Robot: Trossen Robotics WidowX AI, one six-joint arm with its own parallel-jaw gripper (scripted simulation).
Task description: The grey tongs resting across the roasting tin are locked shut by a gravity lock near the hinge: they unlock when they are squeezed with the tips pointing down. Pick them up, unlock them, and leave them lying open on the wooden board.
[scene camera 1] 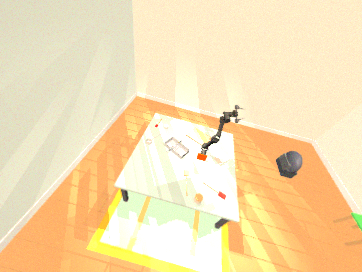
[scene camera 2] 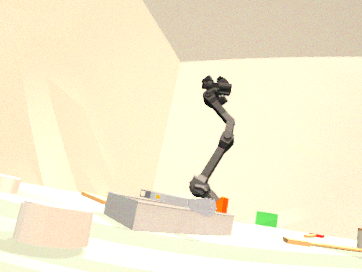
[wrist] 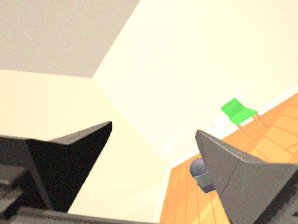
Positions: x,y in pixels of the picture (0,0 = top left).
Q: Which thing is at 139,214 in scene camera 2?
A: A roasting tin.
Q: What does my gripper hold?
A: Nothing.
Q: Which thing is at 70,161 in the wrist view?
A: My gripper.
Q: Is my gripper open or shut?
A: Open.
